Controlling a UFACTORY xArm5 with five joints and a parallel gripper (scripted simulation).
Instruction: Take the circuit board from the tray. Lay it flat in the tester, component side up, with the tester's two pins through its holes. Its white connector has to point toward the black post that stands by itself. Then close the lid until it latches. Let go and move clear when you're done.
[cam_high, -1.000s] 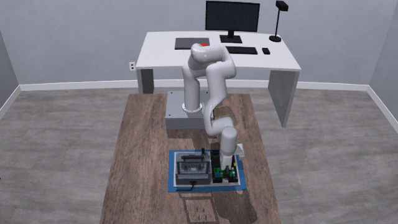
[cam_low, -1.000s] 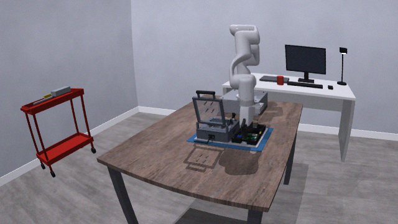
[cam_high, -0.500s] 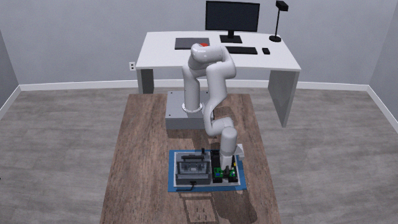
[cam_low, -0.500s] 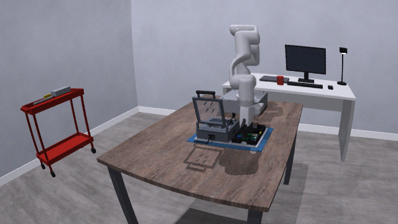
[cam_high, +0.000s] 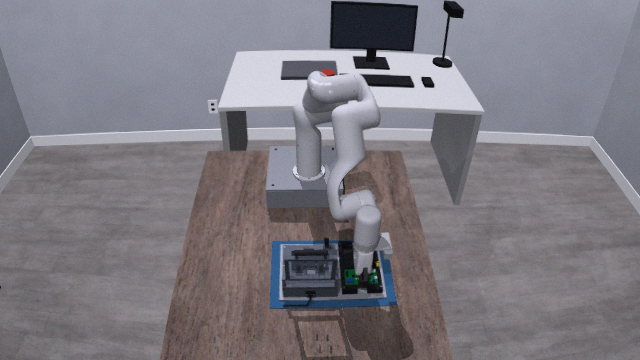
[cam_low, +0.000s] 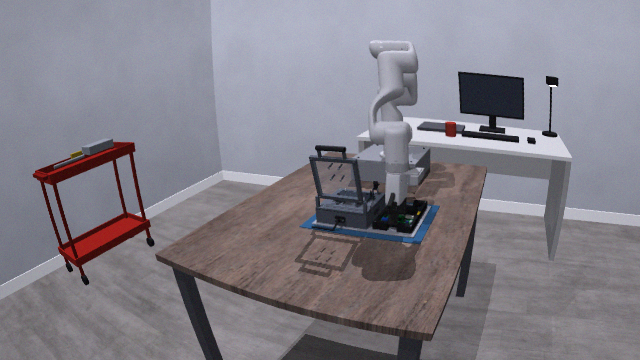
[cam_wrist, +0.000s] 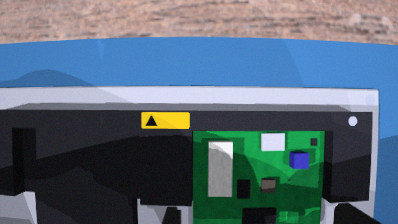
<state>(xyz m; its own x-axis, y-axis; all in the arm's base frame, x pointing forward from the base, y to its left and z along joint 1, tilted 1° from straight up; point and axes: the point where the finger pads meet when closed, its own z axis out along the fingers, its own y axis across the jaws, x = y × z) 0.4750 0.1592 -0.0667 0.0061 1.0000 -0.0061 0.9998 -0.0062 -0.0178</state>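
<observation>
The green circuit board is 10 mm below my hand. From my hand the other things lie so: clear lid (80 mm ahead, 170 mm to the right, 150 mm above); then grey tester (10 mm behind, 130 mm to the right, 80 mm above).
</observation>
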